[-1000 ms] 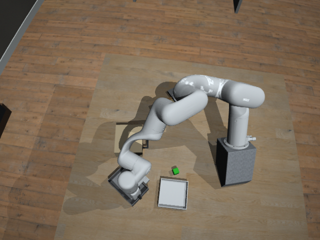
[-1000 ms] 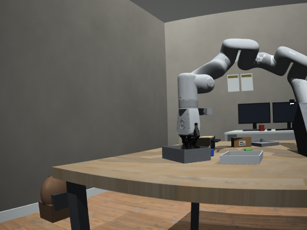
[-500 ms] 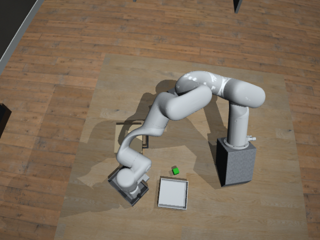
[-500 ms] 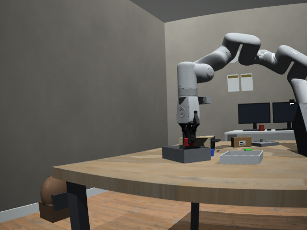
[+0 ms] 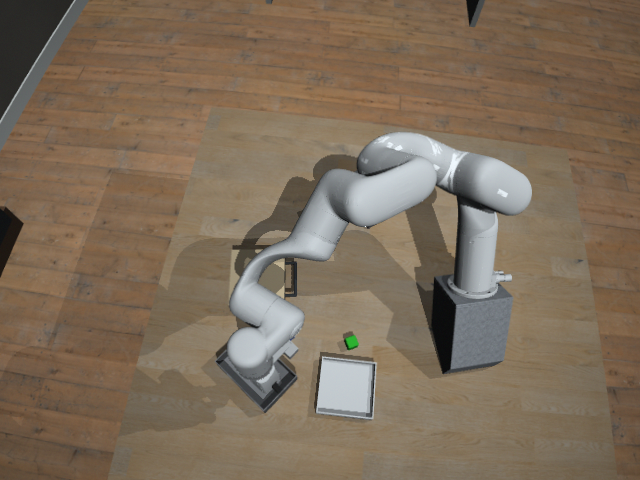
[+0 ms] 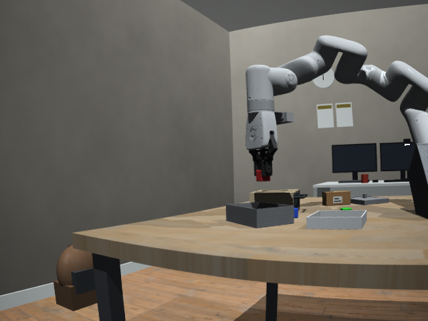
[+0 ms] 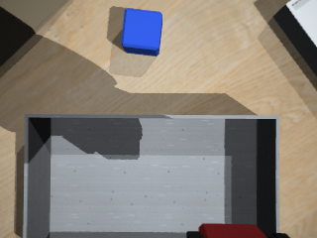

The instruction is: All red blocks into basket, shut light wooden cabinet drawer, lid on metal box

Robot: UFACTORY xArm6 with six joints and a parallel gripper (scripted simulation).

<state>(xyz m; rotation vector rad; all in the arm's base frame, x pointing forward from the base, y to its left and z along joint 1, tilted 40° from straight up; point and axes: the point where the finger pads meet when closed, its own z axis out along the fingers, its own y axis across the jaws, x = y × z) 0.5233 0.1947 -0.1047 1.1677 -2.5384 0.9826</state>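
Right now my hand is 21 cm past the white basket, 14 cm above it and 1 cm to the right of it. Round my hand: grey metal box: 13 cm below, 3 cm to the right, 2 cm ahead; then drawer: 28 cm to the right, 12 cm below, 1 cm ahead; then green block: 23 cm behind, 14 cm below, 11 cm to the right.
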